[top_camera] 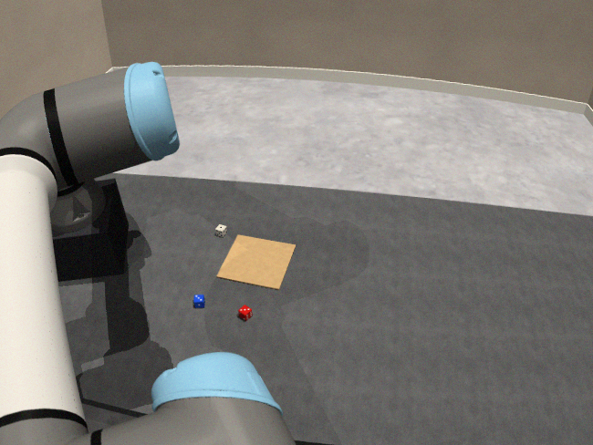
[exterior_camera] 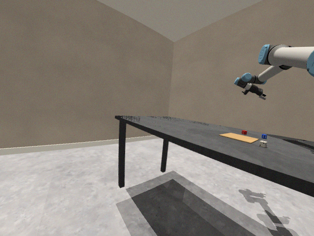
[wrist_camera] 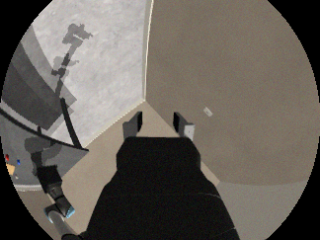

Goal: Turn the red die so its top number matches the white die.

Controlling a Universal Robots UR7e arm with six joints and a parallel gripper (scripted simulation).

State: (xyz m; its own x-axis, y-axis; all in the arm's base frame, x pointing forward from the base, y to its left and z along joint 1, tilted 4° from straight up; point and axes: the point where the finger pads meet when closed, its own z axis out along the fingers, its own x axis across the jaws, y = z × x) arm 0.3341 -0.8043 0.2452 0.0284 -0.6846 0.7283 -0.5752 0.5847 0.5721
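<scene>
My hand is 70 mm short of the red die, 680 mm to the right of it and 310 mm above it. Round my hand: blue die 30 mm behind, 700 mm to the left, 310 mm below; white die 30 mm behind, 920 mm to the left, 310 mm below; tan mat 70 mm ahead, 840 mm to the left, 320 mm below.
</scene>
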